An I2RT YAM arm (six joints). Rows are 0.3 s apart.
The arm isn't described. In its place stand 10 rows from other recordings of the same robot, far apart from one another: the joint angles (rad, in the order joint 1, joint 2, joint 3, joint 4, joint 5, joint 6), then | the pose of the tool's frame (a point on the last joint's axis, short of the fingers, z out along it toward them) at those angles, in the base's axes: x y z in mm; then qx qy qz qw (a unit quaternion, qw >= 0).
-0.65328, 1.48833, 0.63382, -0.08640, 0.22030, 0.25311 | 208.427 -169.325 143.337 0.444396 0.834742 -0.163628 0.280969
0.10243, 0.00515, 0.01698, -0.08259, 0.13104, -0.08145 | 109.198 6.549 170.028 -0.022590 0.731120 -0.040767 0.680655
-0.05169, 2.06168, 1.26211, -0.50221, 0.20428, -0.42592 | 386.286 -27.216 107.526 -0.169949 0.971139 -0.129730 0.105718
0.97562, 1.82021, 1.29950, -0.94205, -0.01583, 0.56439 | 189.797 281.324 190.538 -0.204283 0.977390 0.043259 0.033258
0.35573, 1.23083, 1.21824, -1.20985, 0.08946, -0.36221 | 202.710 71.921 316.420 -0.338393 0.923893 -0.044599 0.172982
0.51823, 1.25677, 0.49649, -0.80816, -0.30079, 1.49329 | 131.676 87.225 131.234 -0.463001 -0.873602 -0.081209 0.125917
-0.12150, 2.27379, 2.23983, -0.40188, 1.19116, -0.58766 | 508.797 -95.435 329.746 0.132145 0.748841 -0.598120 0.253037
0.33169, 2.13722, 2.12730, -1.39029, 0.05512, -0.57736 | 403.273 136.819 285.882 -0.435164 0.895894 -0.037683 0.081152
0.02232, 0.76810, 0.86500, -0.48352, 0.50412, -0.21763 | 165.918 -13.496 340.687 0.042012 0.814440 -0.258655 0.517707
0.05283, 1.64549, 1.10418, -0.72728, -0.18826, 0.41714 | 312.234 23.183 197.917 0.164378 0.970509 0.125259 0.124109
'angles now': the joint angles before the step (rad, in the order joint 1, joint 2, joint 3, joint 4, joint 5, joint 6). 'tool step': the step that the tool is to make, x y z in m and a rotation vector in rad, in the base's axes. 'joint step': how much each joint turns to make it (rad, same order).
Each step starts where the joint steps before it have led.
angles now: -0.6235, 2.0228, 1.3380, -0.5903, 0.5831, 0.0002
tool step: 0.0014, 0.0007, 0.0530, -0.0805, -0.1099, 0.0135
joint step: 0.0033, -0.1116, 0.0431, -0.0118, -0.0023, -0.0120
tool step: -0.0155, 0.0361, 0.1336, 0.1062, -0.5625, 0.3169
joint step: 0.0093, -0.3124, 0.0774, 0.0170, -0.5104, -0.0002
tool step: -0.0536, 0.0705, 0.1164, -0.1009, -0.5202, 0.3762
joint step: 0.0493, -0.3268, 0.0018, 0.1696, -0.3810, 0.0301
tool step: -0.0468, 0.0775, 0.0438, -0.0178, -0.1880, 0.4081
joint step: 0.1634, -0.2001, 0.0001, -0.0072, -0.2520, 0.0419
